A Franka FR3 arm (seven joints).
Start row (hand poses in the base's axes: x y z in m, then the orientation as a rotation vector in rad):
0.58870 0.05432 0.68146 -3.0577 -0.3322 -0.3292
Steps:
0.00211 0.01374 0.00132 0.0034 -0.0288 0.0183
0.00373 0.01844 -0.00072 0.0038 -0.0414 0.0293
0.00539 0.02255 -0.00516 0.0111 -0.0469 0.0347
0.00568 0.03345 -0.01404 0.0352 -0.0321 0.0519
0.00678 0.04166 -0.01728 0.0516 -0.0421 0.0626
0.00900 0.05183 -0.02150 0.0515 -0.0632 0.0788
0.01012 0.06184 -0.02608 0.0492 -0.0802 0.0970
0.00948 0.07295 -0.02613 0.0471 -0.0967 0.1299
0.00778 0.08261 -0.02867 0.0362 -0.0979 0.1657
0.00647 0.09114 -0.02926 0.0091 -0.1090 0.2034
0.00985 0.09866 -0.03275 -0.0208 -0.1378 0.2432
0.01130 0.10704 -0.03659 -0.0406 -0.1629 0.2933
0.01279 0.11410 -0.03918 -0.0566 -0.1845 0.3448
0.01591 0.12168 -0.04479 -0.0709 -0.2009 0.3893
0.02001 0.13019 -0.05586 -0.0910 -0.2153 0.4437
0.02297 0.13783 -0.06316 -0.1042 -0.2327 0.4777
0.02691 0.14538 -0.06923 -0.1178 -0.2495 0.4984
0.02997 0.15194 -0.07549 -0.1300 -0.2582 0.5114
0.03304 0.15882 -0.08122 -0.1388 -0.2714 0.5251
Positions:
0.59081 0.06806 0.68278 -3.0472 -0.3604 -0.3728
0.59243 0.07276 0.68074 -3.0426 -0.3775 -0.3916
0.59409 0.07687 0.67630 -3.0334 -0.3839 -0.4001
0.59438 0.08777 0.66742 -3.0062 -0.4021 -0.3777
0.59548 0.09598 0.66418 -2.9861 -0.4138 -0.3930
0.59770 0.10615 0.65996 -2.9790 -0.4388 -0.4240
0.59882 0.11616 0.65538 -2.9733 -0.4673 -0.4485
0.59818 0.12727 0.65533 -2.9619 -0.5173 -0.4714
0.59648 0.13693 0.65279 -2.9590 -0.5737 -0.4707
0.59517 0.14546 0.65220 -2.9683 -0.6391 -0.4844
0.59855 0.15298 0.64871 -2.9748 -0.7103 -0.5251
0.60000 0.16136 0.64487 -2.9654 -0.7931 -0.5595
0.60149 0.16842 0.64228 -2.9499 -0.8764 -0.5882
0.60461 0.17600 0.63667 2.9302 0.9469 0.6083
0.60871 0.18451 0.62560 2.8844 1.0255 0.6190
0.61167 0.19215 0.61830 2.8506 1.0733 0.6376
0.61561 0.19970 0.61223 2.8217 1.1008 0.6557
0.61867 0.20626 0.60597 2.8009 1.1172 0.6629
0.62174 0.21314 0.60024 2.7807 1.1350 0.6777

